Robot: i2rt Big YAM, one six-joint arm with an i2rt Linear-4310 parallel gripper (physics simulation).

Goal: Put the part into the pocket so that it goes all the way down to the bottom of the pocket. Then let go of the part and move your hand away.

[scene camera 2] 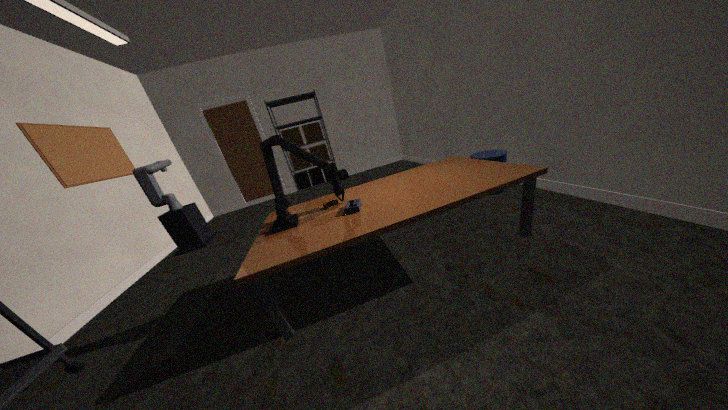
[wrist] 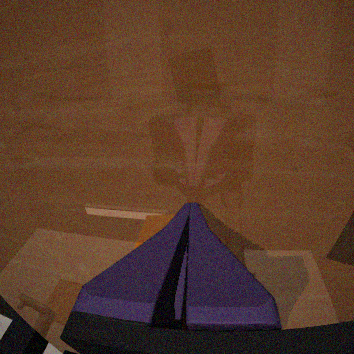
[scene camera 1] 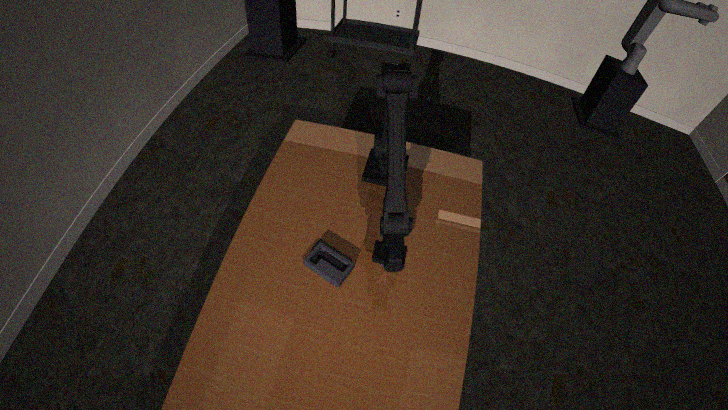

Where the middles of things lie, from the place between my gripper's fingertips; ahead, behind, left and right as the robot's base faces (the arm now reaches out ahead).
My hand is 180 mm to the left of the blue-grey pocket block [scene camera 1: 335, 268], 50 mm short of it and 10 mm below it.
